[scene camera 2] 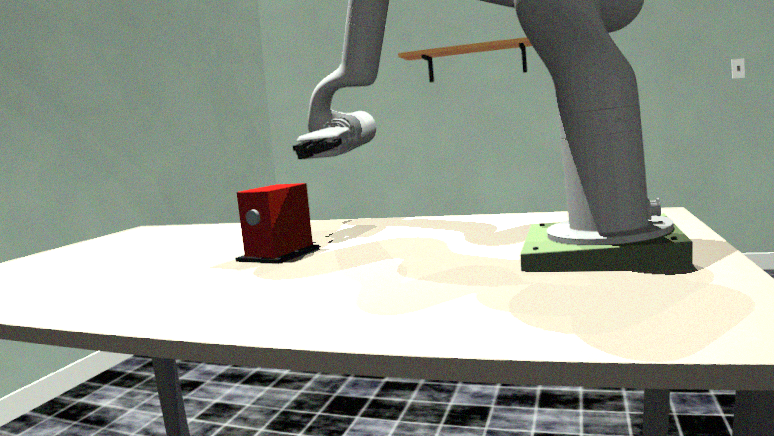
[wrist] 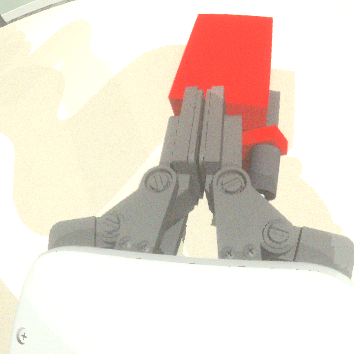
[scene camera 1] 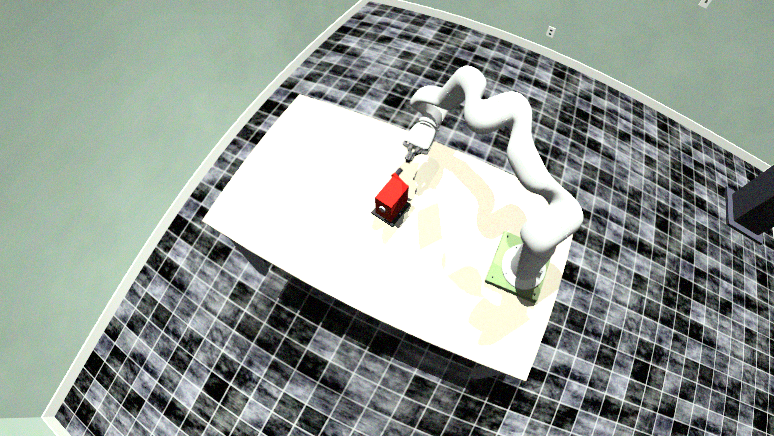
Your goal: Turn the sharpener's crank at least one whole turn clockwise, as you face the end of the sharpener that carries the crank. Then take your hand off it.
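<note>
The red sharpener (scene camera 1: pixel 392 198) (scene camera 2: pixel 275 222) (wrist: pixel 227 60) stands upright on its black base on the white table. Its crank is at the end facing the arm's hand: a red crank arm (wrist: pixel 265 136) with a dark grey cylindrical handle (scene camera 1: pixel 398 172) (wrist: pixel 264 170), out to the right in the wrist view. The lower part of the crank is hidden behind the fingers. In scene camera 2 the crank does not show. My gripper (scene camera 1: pixel 408 159) (scene camera 2: pixel 296 152) (wrist: pixel 208 108) is shut and empty. It hangs above and beyond the crank end, apart from the sharpener.
The white table (scene camera 1: pixel 303 227) (scene camera 2: pixel 303 314) carries the arm's green base plate (scene camera 1: pixel 495 268) (scene camera 2: pixel 606 259) at its right side. A round grey knob (scene camera 2: pixel 252 217) is on the sharpener's other end. A wooden shelf (scene camera 2: pixel 465 49) hangs on the wall behind.
</note>
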